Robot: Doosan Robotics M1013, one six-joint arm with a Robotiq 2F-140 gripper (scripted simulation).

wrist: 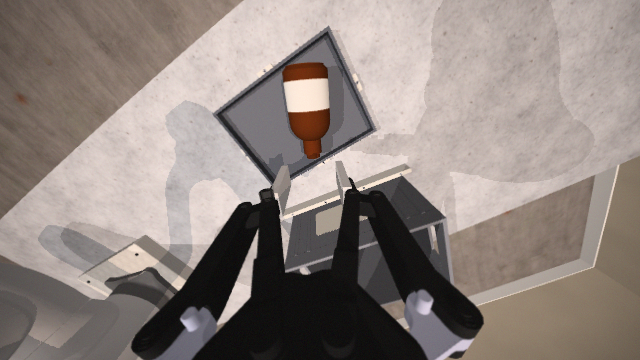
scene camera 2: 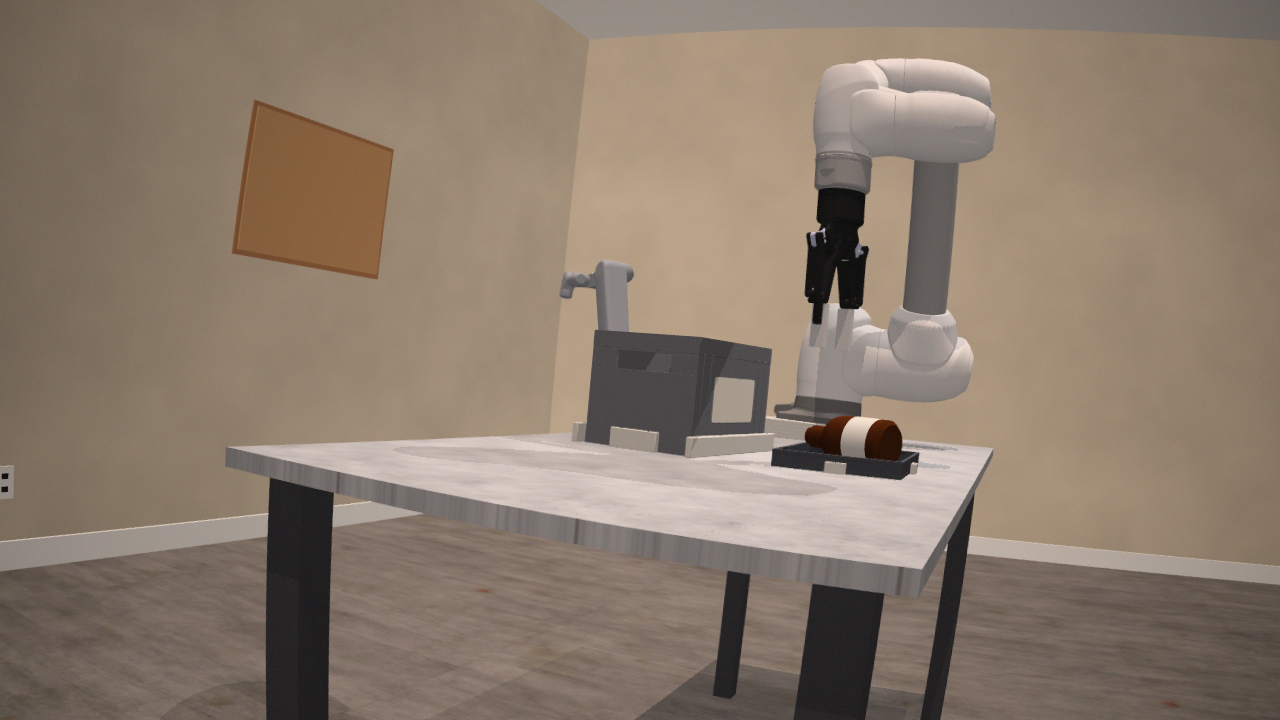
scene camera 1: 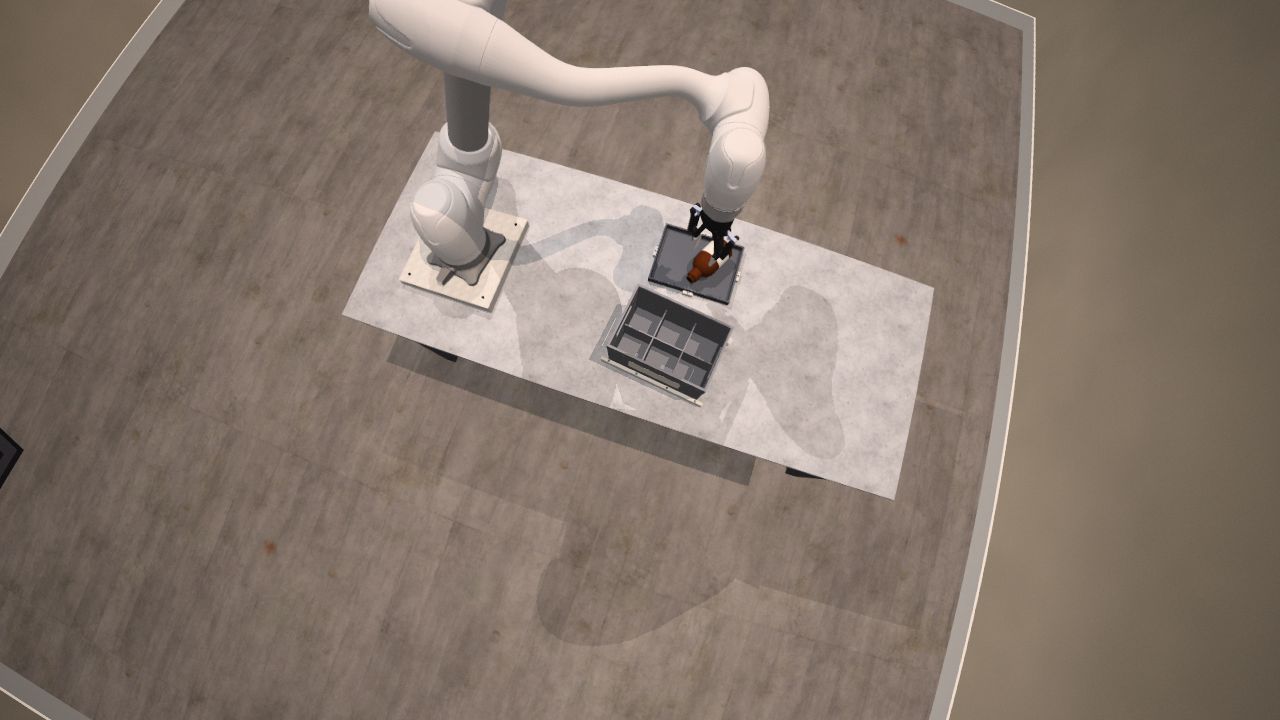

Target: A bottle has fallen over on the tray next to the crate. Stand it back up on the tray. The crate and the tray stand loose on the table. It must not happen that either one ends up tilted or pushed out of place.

Scene:
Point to a dark tray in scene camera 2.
814,459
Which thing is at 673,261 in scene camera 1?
A dark tray.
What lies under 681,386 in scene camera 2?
A grey crate.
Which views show the brown bottle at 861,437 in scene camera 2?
The wrist view, scene camera 2 and scene camera 1: all of them.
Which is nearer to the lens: the brown bottle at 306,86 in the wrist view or the dark tray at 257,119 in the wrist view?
The brown bottle.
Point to a grey crate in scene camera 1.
630,340

